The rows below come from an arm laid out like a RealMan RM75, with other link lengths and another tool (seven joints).
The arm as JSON. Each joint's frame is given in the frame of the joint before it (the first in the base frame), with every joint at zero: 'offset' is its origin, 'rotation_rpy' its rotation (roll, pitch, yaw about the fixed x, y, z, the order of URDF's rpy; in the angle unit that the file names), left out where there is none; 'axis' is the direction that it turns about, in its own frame. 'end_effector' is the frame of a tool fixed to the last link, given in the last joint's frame.
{
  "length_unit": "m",
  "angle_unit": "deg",
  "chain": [
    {
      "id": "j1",
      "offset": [
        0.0,
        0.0,
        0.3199
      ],
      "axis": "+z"
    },
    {
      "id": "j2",
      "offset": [
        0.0,
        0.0,
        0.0
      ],
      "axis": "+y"
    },
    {
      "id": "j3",
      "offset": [
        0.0,
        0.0,
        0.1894
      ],
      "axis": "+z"
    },
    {
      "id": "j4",
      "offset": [
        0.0,
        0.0,
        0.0
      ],
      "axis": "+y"
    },
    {
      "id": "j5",
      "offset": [
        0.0,
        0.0,
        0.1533
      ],
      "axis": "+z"
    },
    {
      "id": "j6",
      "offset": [
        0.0,
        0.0,
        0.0
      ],
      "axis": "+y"
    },
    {
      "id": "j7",
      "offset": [
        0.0,
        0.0,
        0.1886
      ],
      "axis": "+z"
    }
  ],
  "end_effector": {
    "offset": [
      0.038,
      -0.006,
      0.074
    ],
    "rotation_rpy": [
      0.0,
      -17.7,
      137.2
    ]
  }
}
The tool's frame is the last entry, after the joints.
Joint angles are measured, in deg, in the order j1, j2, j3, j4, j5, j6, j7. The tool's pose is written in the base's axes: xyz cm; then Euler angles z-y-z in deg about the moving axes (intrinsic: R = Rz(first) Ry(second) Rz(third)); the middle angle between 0 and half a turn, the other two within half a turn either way. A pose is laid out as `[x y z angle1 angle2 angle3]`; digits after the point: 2 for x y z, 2 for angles.
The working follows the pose.
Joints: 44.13 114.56 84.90 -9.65 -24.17 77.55 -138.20
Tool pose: [14.82 37.22 0.30 102.94 129.31 95.57]
Where each joint sits with the arm in this pose, in the base's axes (m; each line is computed from the numbers above, not from the rounded line before):
j1: 0.0000 0.0000 0.3199
j2: 0.0000 0.0000 0.3199
j3: 0.1236 0.1199 0.2412
j4: 0.1236 0.1199 0.2412
j5: 0.2408 0.1979 0.1804
j6: 0.2408 0.1979 0.1804
j7: 0.1533 0.3241 0.0709
the tool: 0.1482 0.3722 0.0030

